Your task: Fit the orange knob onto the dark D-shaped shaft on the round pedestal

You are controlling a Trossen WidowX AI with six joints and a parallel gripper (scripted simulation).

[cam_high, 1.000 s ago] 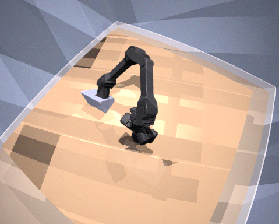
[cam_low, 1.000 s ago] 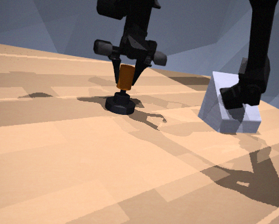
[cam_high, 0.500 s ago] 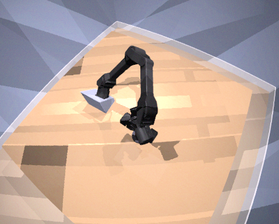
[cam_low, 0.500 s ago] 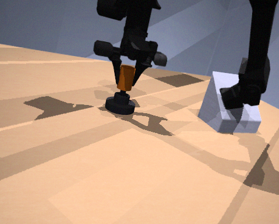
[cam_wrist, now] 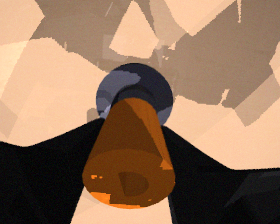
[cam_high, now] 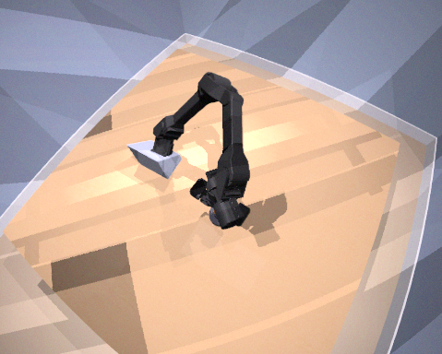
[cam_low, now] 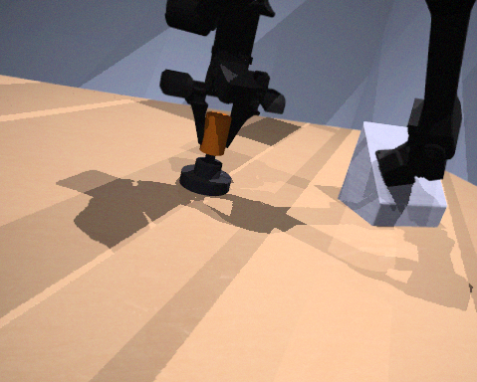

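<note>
My gripper tip is now 20 mm below the orange knob. Also, from my gripper tip: dark pedestal: 40 mm below.
</note>
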